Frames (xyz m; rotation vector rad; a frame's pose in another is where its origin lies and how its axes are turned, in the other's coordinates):
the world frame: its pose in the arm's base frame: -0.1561 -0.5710 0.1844 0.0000 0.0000 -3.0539
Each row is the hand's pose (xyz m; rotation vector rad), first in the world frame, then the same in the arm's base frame.
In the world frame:
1: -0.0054 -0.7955 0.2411 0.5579 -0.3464 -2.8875
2: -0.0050 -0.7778 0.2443 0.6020 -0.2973 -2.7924
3: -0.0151 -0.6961 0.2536 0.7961 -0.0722 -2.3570
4: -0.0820 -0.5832 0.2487 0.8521 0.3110 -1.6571
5: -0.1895 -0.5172 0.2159 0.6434 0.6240 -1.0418
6: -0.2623 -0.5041 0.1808 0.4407 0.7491 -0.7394
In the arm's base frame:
1: -0.2204 0.2219 0.4255 0.2188 0.3895 0.2681
2: -0.2192 0.2042 0.4287 0.1895 0.4302 0.3582
3: -0.2020 0.1237 0.4380 0.0295 0.6329 0.7489
4: -0.1255 0.0171 0.4331 -0.3346 0.8052 1.3821
5: -0.0126 -0.0392 0.4003 -0.7448 0.7035 1.9648
6: 0.0610 -0.0459 0.3652 -0.9585 0.5087 2.2583

